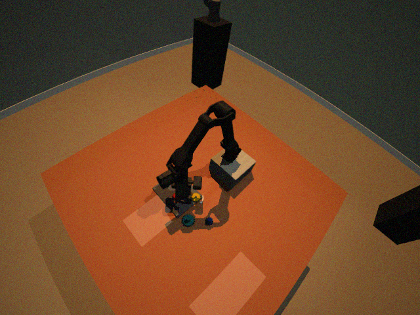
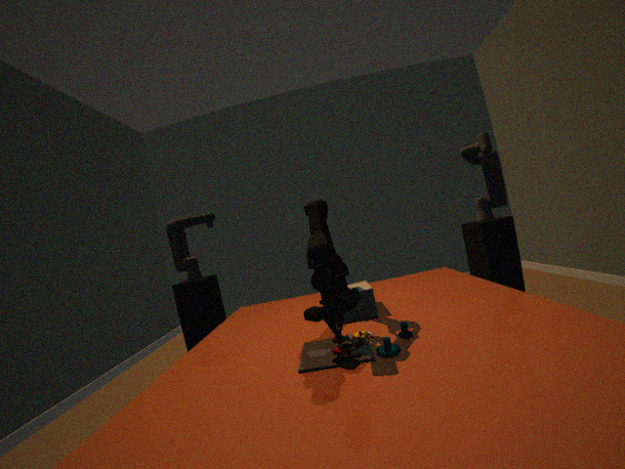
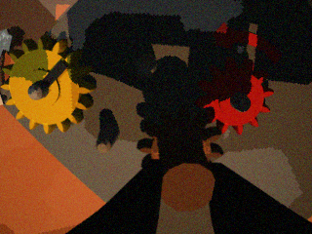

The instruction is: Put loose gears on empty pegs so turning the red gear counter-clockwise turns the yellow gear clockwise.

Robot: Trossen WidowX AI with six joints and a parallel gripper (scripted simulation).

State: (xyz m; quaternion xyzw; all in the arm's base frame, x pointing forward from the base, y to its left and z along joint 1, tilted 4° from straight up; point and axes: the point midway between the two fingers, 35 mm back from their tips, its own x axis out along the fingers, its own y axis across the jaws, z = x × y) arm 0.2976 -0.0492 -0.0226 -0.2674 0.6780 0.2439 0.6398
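Now: the orange-brown gear 10 mm below my gripper tip. The rest, counted from my gripper tip: red gear 30 mm ahead, 10 mm to the right, 40 mm below; then yellow gear 30 mm behind, 70 mm to the left, 40 mm below; then grey board 10 mm ahead, 20 mm to the right, 50 mm below.
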